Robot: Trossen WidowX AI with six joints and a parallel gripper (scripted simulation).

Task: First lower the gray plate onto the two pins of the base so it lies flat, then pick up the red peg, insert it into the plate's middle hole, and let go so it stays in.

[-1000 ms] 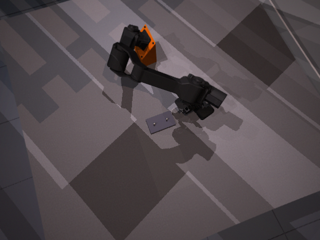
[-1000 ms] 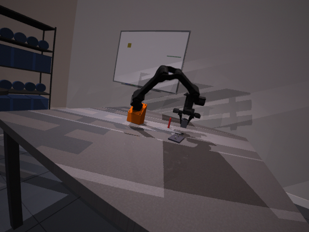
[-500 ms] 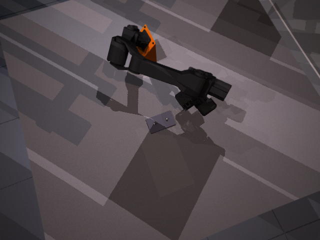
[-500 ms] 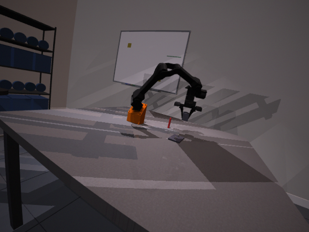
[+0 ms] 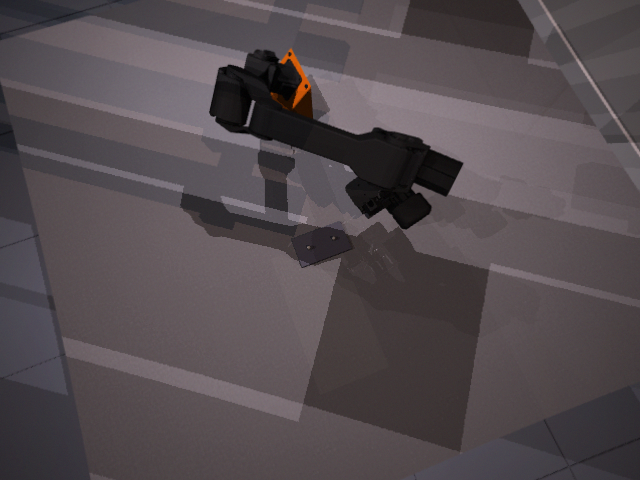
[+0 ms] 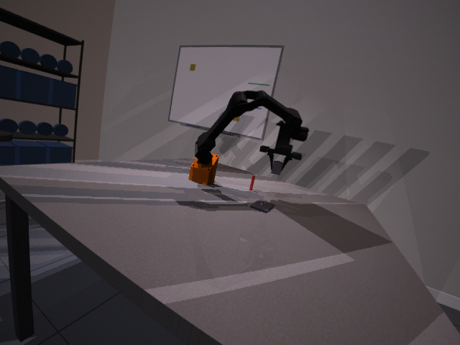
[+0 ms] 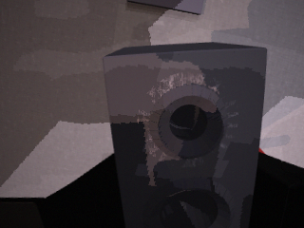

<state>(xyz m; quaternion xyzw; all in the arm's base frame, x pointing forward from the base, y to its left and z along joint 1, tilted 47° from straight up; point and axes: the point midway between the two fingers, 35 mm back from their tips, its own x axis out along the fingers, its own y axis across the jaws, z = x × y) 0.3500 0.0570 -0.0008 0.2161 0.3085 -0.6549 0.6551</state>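
The dark flat base lies 140 mm to the right of my gripper tip and 130 mm below it. The rest, counted from my gripper tip: red peg: 110 mm behind, 60 mm to the left, 100 mm below; then gray plate: 30 mm above.
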